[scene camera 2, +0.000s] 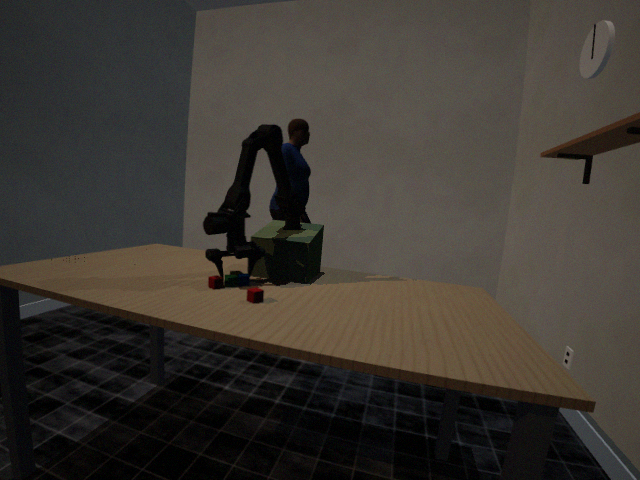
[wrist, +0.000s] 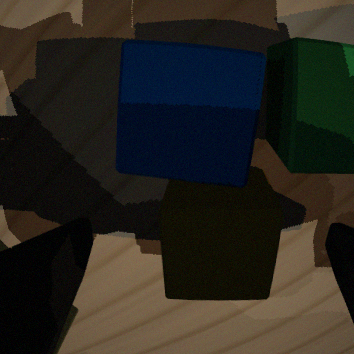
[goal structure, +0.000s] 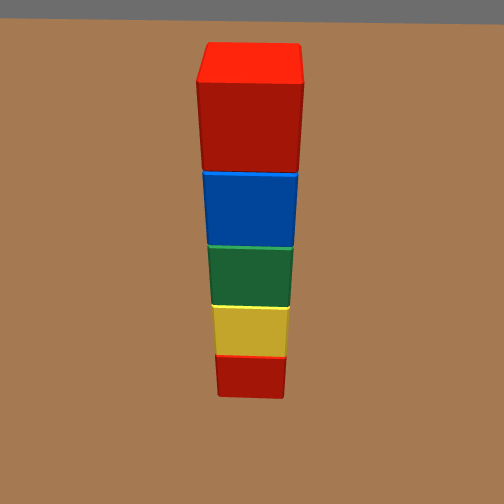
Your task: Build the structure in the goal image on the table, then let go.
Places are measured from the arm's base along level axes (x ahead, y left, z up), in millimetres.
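Where they show: gripper, fingertip midpoint: [wrist: 214,234]; arm's base at its link origin: [scene camera 2: 292,227].
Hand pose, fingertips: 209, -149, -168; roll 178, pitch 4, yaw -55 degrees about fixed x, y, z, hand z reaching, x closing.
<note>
Each offset is from my fingertips to the centre of the thing, as dx, dy, dz. Level surfaces: height alone.
My gripper [scene camera 2: 236,276] [wrist: 214,234] is open, fingertips low near the table. A dark yellow cube @[+5, +2, +5] [scene camera 2: 235,272] [wrist: 222,245] stands between the spread fingers, untouched; in the scene view it is mostly hidden behind the other cubes. A blue cube @[+31, +34, +5] [scene camera 2: 242,279] [wrist: 190,112] lies just beyond it in the wrist view, slightly turned. A green cube @[+58, +3, +5] [scene camera 2: 230,280] [wrist: 325,107] is beside the blue one, with a narrow gap. A red cube @[+96, -33, +5] [scene camera 2: 215,282] sits left of the green one in the scene view. Another red cube @[+181, +113, +5] [scene camera 2: 254,295] stands apart, nearer the camera.
The arm's green base block [scene camera 2: 297,258] stands on the wooden table @[dz -11] [scene camera 2: 387,330], close right of the cubes in the scene view. A person [scene camera 2: 295,170] in blue is behind the arm. A wall shelf [scene camera 2: 599,140] is at the far right.
</note>
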